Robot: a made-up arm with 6 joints.
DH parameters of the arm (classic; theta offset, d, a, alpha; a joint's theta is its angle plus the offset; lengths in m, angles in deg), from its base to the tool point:
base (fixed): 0 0.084 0 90
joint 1: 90 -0.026 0.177 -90
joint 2: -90 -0.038 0.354 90
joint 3: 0 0.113 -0.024 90
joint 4: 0 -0.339 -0.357 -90
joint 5: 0 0.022 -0.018 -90
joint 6: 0 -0.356 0.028 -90
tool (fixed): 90 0.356 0 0
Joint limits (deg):
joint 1: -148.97..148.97
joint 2: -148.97..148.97
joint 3: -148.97..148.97
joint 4: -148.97..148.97
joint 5: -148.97..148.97
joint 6: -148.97..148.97
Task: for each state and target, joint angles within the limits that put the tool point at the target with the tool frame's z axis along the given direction. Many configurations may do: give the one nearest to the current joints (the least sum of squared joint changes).
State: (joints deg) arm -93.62 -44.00 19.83 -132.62 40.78 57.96
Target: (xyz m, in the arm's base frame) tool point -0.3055 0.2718 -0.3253 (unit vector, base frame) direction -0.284 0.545 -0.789
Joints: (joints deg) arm -53.06 -60.93 41.24 -112.58 37.92 69.39
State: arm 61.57 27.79 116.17 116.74 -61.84 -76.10
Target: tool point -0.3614 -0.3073 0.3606 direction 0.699 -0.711 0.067
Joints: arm 61.09 40.00 85.03 114.07 -11.89 -88.84
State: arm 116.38 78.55 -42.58 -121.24 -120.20 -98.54
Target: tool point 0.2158 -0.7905 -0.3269 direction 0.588 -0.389 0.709
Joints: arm 107.10 69.11 -15.35 -59.00 -140.13 -87.87
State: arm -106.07 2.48 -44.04 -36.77 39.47 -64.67
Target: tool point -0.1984 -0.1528 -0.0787 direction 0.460 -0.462 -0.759
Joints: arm -74.27 -28.11 -69.37 -46.23 -1.50 -110.98
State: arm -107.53 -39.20 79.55 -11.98 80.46 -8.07
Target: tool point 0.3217 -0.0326 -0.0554 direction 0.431 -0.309 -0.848
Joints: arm -124.32 -38.63 46.68 -32.98 100.10 6.45
